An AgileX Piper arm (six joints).
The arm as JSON. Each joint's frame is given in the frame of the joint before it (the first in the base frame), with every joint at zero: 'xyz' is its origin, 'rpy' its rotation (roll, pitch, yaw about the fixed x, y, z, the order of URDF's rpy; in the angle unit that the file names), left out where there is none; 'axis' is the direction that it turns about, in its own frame. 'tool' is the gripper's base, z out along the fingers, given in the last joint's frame.
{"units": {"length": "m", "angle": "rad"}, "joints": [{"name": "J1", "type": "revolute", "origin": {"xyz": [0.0, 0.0, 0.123], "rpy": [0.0, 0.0, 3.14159]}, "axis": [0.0, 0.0, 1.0]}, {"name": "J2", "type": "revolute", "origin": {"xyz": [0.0, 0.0, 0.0], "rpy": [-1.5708, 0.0, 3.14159]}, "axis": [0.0, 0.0, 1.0]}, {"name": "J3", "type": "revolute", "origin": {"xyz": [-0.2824, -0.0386, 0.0]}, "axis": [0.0, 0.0, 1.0]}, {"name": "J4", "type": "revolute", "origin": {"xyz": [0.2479, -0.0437, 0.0], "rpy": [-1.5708, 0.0, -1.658]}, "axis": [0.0, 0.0, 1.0]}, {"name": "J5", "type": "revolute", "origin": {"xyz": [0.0, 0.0, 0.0], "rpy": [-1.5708, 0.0, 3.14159]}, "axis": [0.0, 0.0, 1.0]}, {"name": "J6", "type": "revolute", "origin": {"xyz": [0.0, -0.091, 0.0], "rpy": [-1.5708, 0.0, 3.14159]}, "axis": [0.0, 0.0, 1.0]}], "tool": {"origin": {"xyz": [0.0, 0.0, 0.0], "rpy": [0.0, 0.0, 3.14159]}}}
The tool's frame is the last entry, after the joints.
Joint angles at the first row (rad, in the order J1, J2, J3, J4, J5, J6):
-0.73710 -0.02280 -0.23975 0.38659 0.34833 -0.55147
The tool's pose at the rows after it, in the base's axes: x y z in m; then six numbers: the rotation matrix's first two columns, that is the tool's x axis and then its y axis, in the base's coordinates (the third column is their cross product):
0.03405, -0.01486, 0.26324, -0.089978, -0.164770, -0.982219, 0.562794, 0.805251, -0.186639
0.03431, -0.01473, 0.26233, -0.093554, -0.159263, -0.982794, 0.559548, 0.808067, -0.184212
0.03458, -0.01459, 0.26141, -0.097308, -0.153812, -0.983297, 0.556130, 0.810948, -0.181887
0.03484, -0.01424, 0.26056, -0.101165, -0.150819, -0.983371, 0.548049, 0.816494, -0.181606
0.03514, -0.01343, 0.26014, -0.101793, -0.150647, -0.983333, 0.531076, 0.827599, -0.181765
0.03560, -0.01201, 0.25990, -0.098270, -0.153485, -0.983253, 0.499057, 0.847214, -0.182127
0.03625, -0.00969, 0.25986, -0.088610, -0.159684, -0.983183, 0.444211, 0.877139, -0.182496
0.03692, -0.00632, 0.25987, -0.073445, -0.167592, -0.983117, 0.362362, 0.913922, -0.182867
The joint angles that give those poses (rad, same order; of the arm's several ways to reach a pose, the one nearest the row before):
-0.73713 -0.02279 -0.23843 0.38818 0.35228 -0.55158
-0.73706 -0.02283 -0.23715 0.39048 0.35850 -0.55136
-0.73696 -0.02281 -0.23586 0.39301 0.36484 -0.55149
-0.73047 -0.02311 -0.23483 0.39301 0.37112 -0.55129
-0.71254 -0.02355 -0.23481 0.39324 0.37618 -0.55162
-0.67576 -0.02402 -0.23483 0.39282 0.37925 -0.55153
-0.61234 -0.02443 -0.23481 0.39259 0.37977 -0.55164
-0.52074 -0.02491 -0.23481 0.39195 0.37976 -0.55135

